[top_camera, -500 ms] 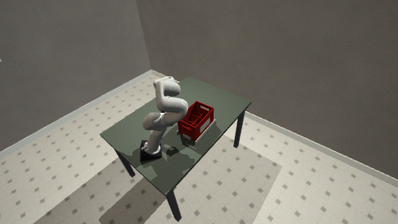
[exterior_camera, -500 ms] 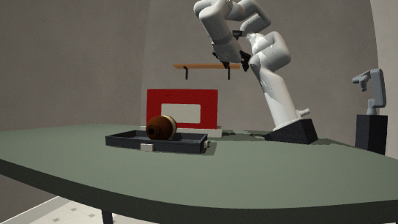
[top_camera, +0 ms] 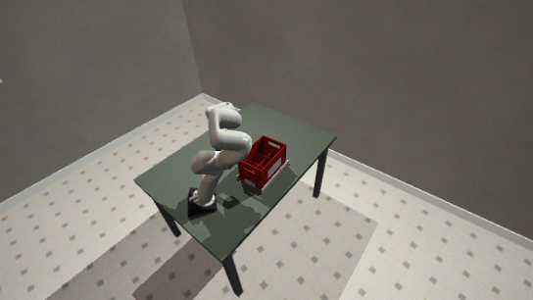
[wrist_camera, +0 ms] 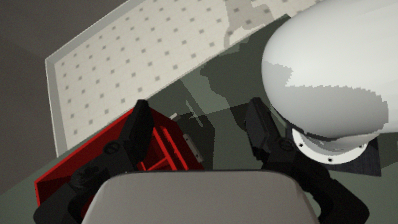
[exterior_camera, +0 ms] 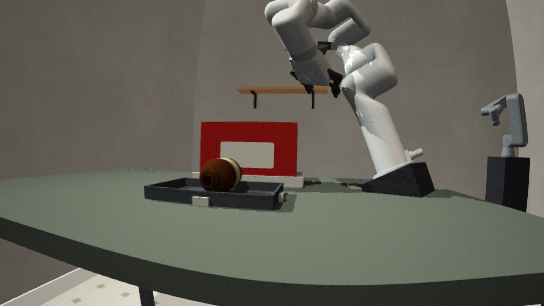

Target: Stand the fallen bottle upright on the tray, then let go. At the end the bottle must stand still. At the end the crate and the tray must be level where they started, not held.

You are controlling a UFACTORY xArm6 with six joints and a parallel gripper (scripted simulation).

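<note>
My gripper is now 210 mm short of the brown bottle, 280 mm to the right of it and 240 mm above it. Also, from my hand: dark tray 210 mm ahead, 290 mm to the left, 270 mm below; crate 210 mm ahead, 10 mm to the right, 200 mm below.
</note>
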